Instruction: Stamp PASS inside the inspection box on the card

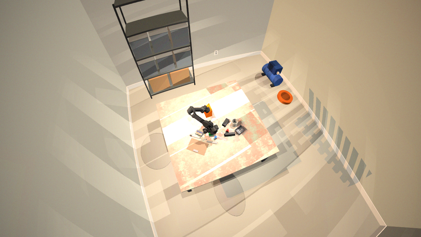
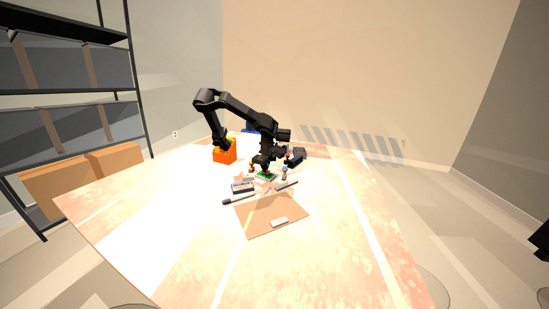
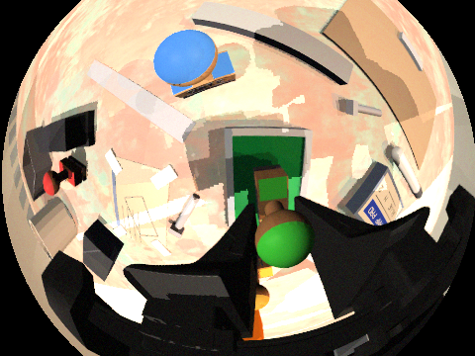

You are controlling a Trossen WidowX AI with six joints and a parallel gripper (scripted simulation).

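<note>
Now: the green-knobbed stamp right at my gripper tip. Round my gripper tip: green ink pad: 30 mm below; blue-knobbed stamp: 90 mm ahead, 40 mm to the left, 20 mm below; grey bar: 120 mm ahead, 30 mm below, 20 mm to the right.
</note>
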